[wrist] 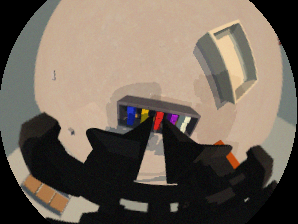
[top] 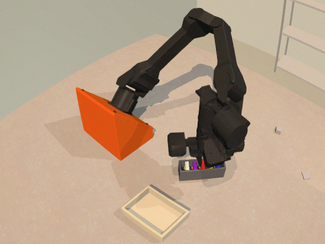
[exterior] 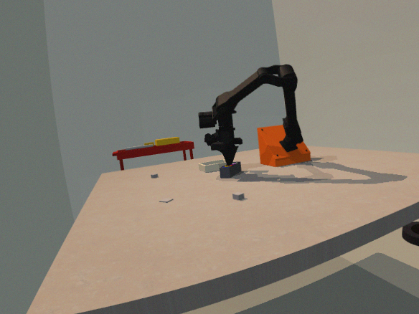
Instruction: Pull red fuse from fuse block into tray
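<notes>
Right now my gripper tip is 10 mm to the right of the yellow fuse, 10 mm short of it and 10 mm above it. From my gripper tip the other things lie so: cream tray 180 mm to the right, 40 mm below, 20 mm behind; purple fuse 20 mm behind, 10 mm to the right, 10 mm below; red fuse 10 mm below.
</notes>
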